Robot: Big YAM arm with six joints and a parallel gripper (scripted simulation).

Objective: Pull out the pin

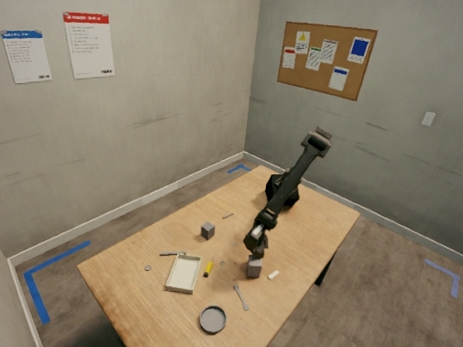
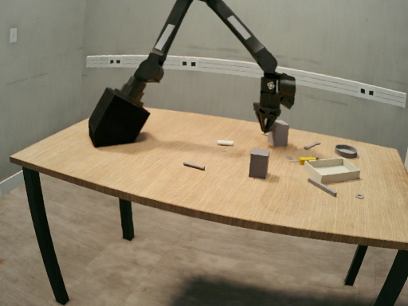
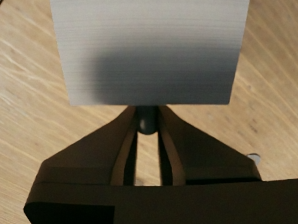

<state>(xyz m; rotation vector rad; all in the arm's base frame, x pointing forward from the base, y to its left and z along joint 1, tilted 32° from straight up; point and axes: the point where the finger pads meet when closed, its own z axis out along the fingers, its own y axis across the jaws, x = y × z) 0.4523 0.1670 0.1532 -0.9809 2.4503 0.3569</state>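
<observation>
My hand is 2 cm short of the short grey pin and 3 cm to the right of it. The rest, counted from my hand: spanner 17 cm ahead, 11 cm to the left, 5 cm below; white tray 30 cm ahead, 13 cm to the right, 4 cm below; grey ring dish 32 cm ahead, 12 cm to the left, 4 cm below.
</observation>
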